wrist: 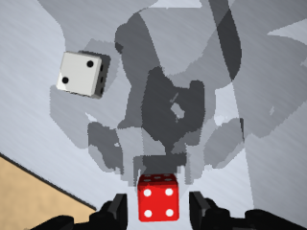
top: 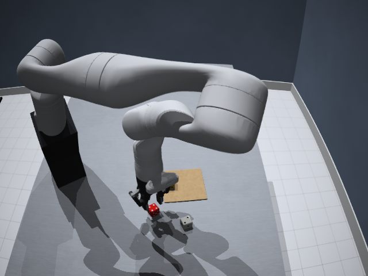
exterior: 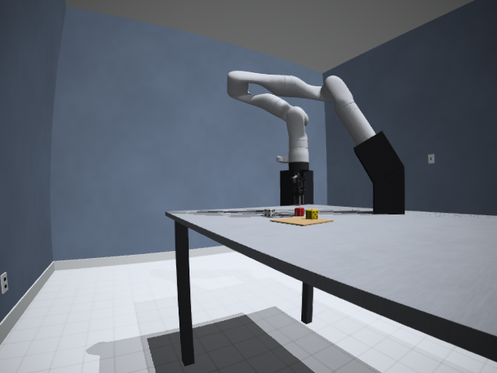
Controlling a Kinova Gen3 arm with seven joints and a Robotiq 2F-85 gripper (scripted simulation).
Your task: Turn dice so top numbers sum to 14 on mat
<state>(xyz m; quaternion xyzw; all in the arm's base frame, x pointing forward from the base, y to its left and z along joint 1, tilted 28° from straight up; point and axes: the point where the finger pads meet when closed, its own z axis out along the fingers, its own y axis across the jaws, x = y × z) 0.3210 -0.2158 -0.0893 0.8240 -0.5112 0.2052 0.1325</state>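
Right now the red die is 4 cm below my hand. The rest, counted from my hand: tan mat (12 cm ahead, 10 cm to the left, 6 cm below); then yellow die (11 cm to the left, 7 cm ahead, 4 cm below); then white die (9 cm ahead, 7 cm to the right, 4 cm below).
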